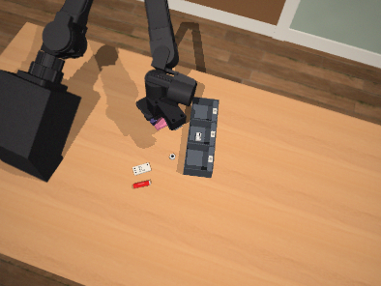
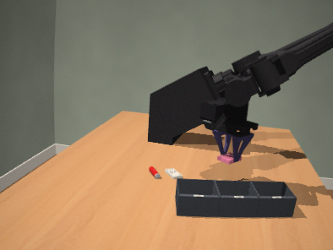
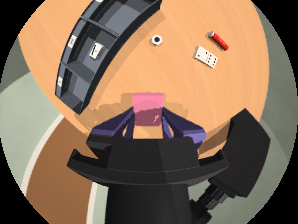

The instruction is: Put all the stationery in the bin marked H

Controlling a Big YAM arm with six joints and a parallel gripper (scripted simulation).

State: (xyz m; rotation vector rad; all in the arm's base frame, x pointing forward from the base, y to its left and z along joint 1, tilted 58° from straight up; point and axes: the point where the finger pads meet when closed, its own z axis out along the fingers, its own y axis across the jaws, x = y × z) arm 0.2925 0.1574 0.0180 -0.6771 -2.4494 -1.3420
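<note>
My gripper is now 130 mm short of the dark three-part bin row, 50 mm above it and 30 mm to the right of it. Also, from my hand: black-and-white ring (80 mm ahead, 70 mm below, 60 mm to the right); white domino-like tile (140 mm to the right, 60 mm below, 10 mm ahead); pink sticky-note pad (right at my hand).
</note>
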